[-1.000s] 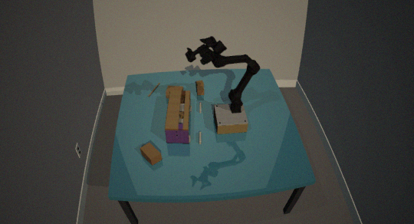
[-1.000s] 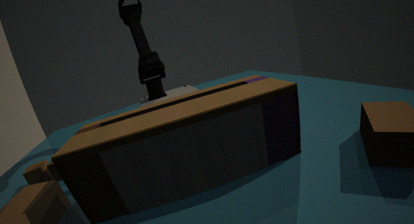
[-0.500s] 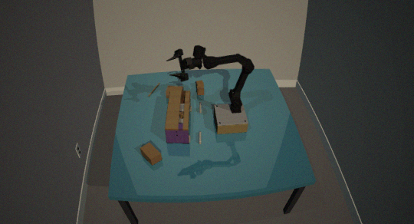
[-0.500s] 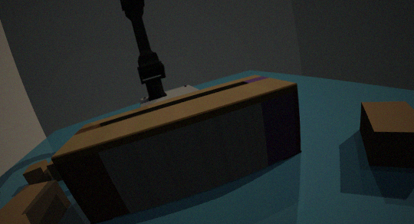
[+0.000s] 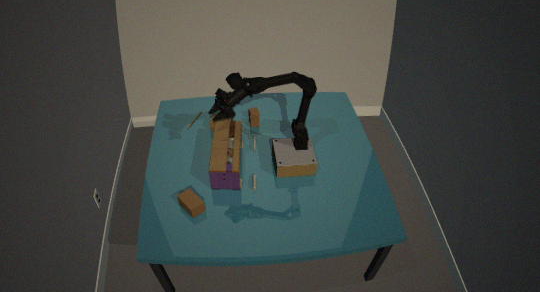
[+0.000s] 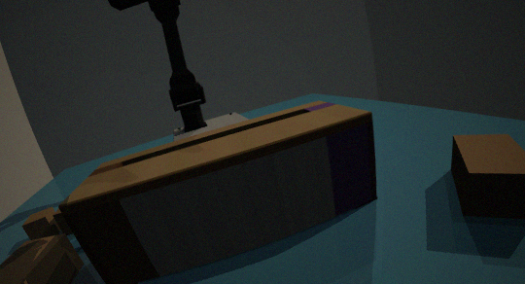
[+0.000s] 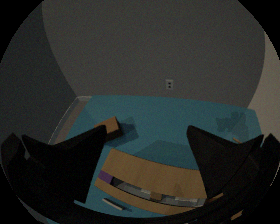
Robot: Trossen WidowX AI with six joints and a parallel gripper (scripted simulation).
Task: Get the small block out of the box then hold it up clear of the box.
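The brown block is 24 cm below my gripper tip, 9 cm behind it and 2 cm to the right of it. The rest, counted from my gripper tip: thin stick 44 cm to the right, 32 cm below, 13 cm ahead; then box 26 cm below, 10 cm behind, 3 cm to the right.
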